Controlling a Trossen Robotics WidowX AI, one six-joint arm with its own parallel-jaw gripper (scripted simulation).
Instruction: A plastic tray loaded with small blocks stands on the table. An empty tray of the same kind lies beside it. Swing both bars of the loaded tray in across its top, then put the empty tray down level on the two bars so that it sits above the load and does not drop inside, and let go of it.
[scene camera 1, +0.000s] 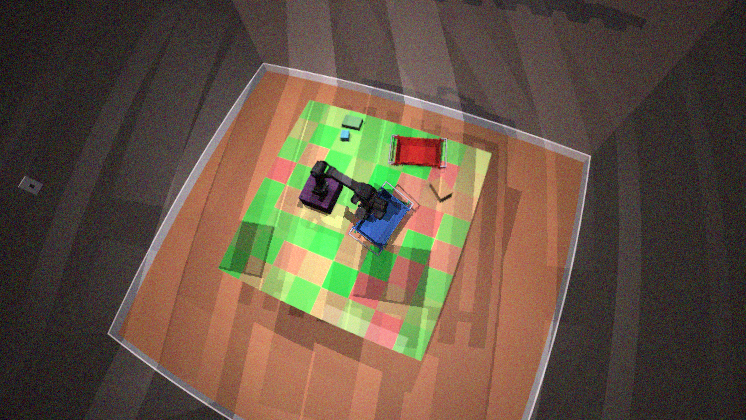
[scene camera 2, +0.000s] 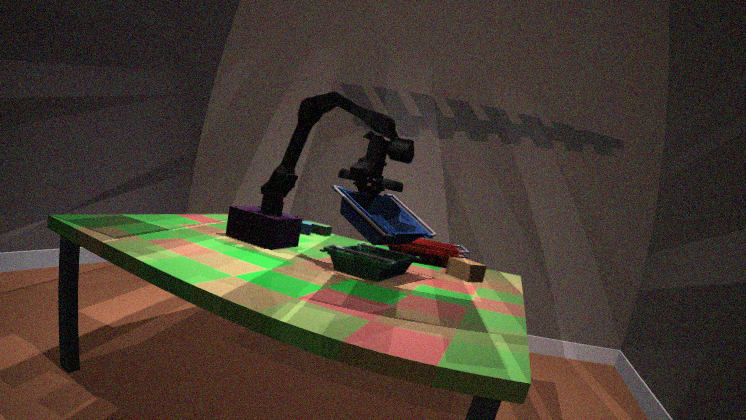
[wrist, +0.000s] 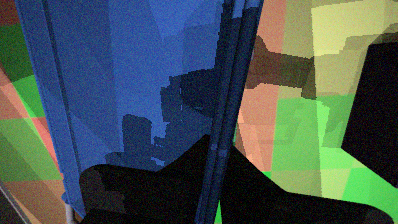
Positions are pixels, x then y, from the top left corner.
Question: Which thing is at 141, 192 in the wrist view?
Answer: The gripper.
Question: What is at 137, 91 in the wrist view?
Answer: A blue tray.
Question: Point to a blue tray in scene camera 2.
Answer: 384, 222
